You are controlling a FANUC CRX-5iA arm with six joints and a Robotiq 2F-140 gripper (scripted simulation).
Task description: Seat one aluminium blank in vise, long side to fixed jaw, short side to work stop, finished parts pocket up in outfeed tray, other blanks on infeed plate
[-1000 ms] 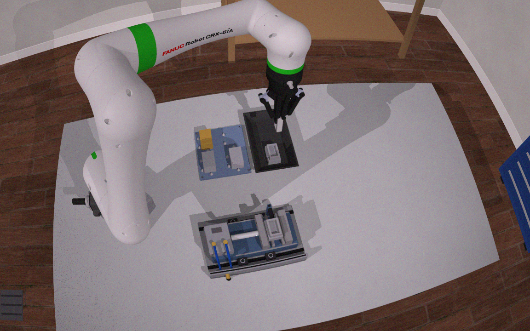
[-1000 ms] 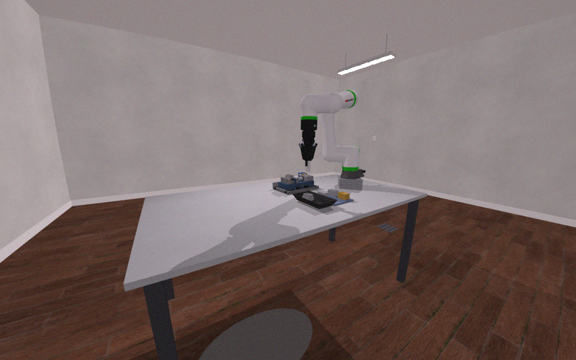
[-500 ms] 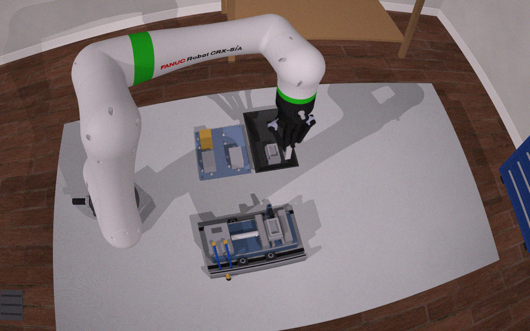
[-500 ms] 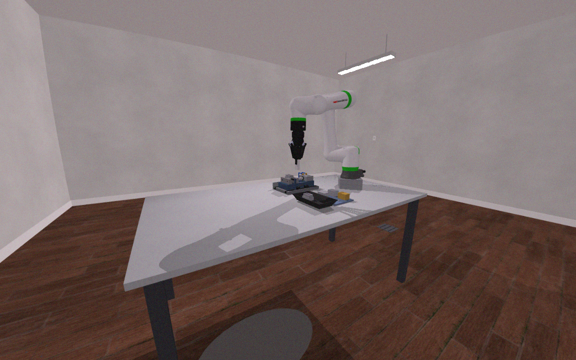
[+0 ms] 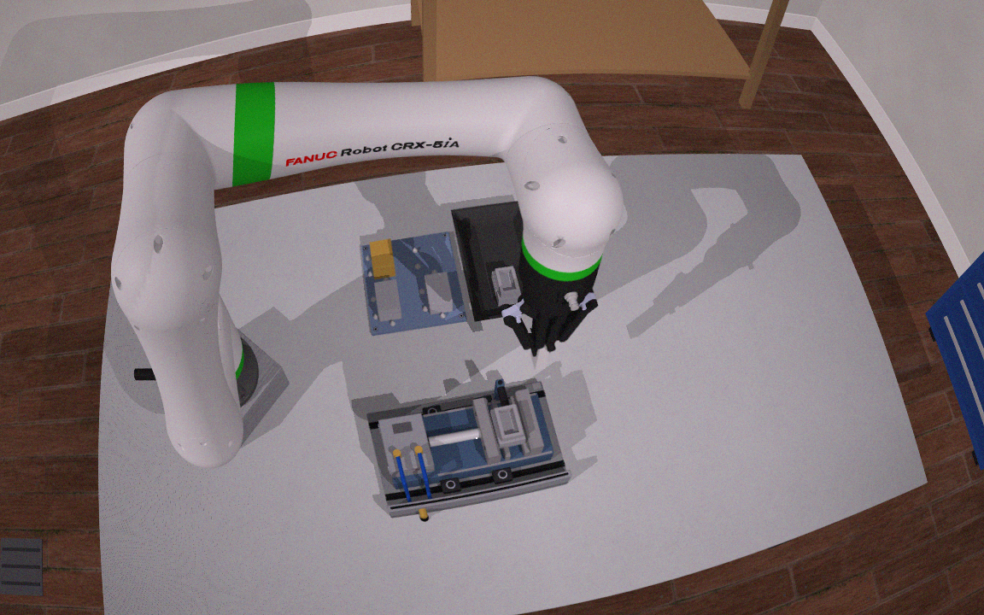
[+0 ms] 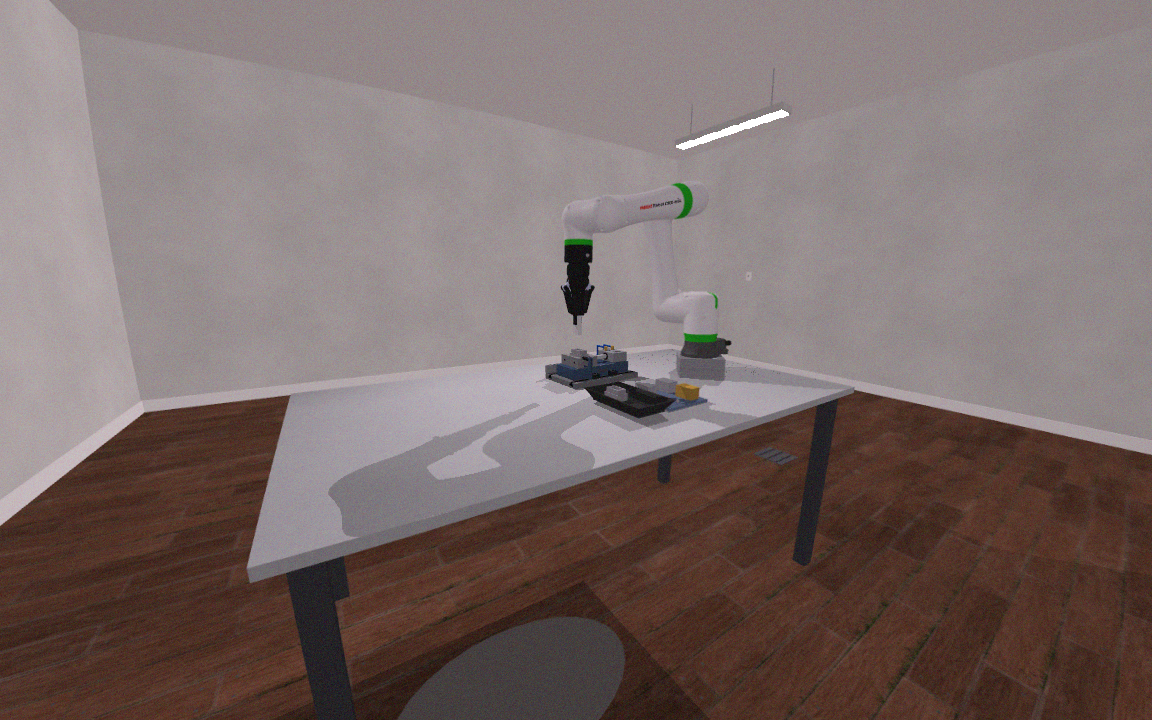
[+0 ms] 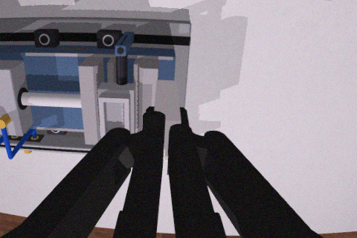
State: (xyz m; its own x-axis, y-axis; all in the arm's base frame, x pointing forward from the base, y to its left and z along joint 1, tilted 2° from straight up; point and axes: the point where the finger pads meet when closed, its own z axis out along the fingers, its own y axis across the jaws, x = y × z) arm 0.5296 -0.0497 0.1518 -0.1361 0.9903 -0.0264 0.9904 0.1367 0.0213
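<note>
Now: hand 8 cm past the moving jaw, 7 cm to the left of it and 14 cm above it. Round my hand: fixed jaw (1 cm behind, 6 cm to the right, 14 cm below); white piston rod (13 cm behind, 7 cm to the right, 14 cm below); dark work stop rod (5 cm behind, 2 cm to the right, 12 cm below).
</note>
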